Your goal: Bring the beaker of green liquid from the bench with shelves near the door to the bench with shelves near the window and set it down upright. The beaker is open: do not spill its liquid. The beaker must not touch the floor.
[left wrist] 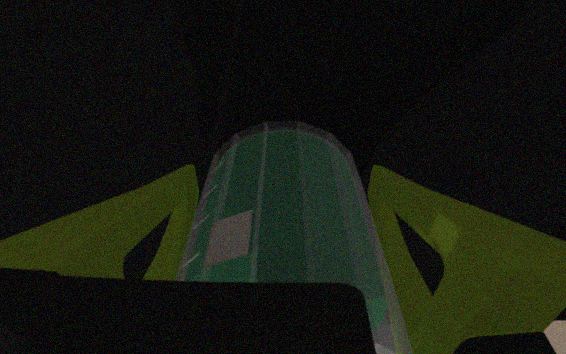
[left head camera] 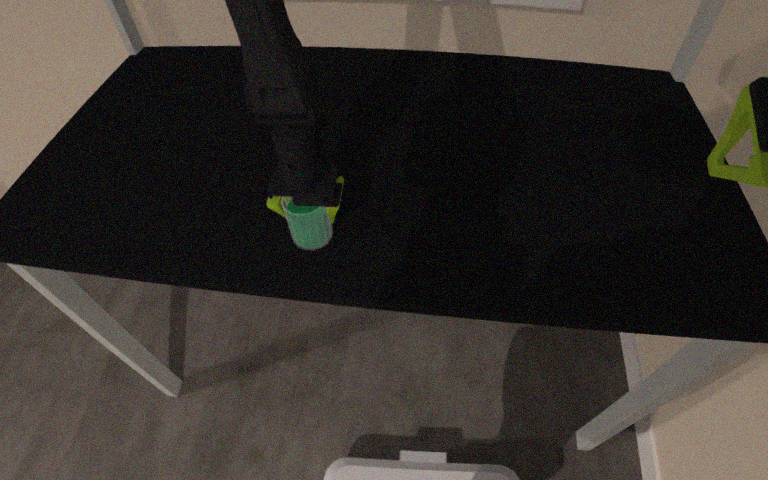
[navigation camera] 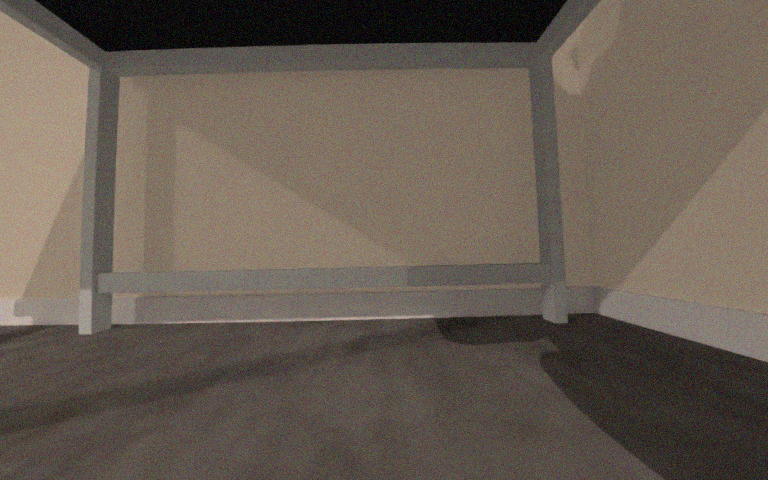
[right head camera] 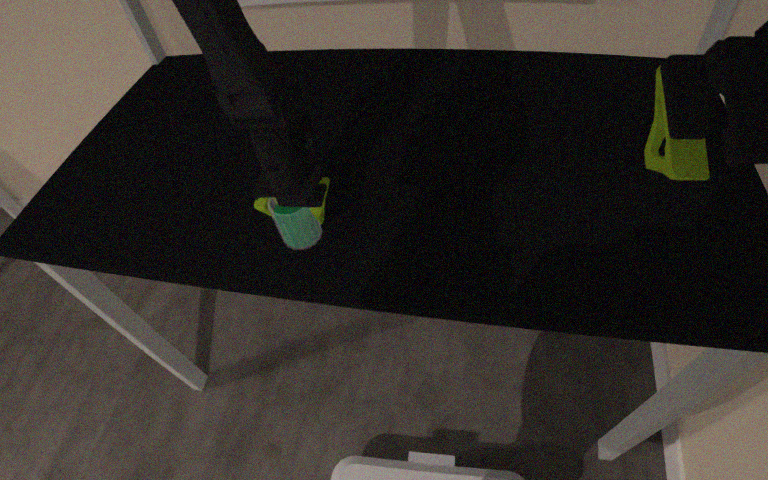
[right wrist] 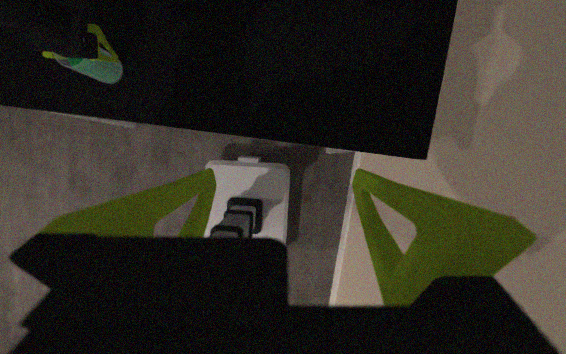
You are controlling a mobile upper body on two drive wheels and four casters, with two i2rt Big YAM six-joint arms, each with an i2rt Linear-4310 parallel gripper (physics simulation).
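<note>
The beaker of green liquid (left head camera: 309, 229) (right head camera: 299, 229) (left wrist: 290, 215) (right wrist: 105, 71) is clear and looks about upright, with green liquid inside. My left gripper (left head camera: 305, 210) (right head camera: 292, 210) (left wrist: 283, 178) is shut on its sides. They are over the front left part of a black bench top (left head camera: 509, 198) (right head camera: 481, 198) (right wrist: 300, 75); whether the beaker's base touches the top cannot be told. My right gripper (right wrist: 284, 176) is open and empty, near the bench's right end. In the left head camera part of it shows at the right edge. Which bench this is cannot be told.
Grey posts (left head camera: 696, 42) (right head camera: 718, 25) rise at the bench's back corners. Grey legs (left head camera: 113, 333) (navigation camera: 99, 198) stand below. My white base (left head camera: 421, 470) (right wrist: 247, 187) is at the front. Beige walls (right wrist: 500, 175) (navigation camera: 679, 141) stand behind and at the right.
</note>
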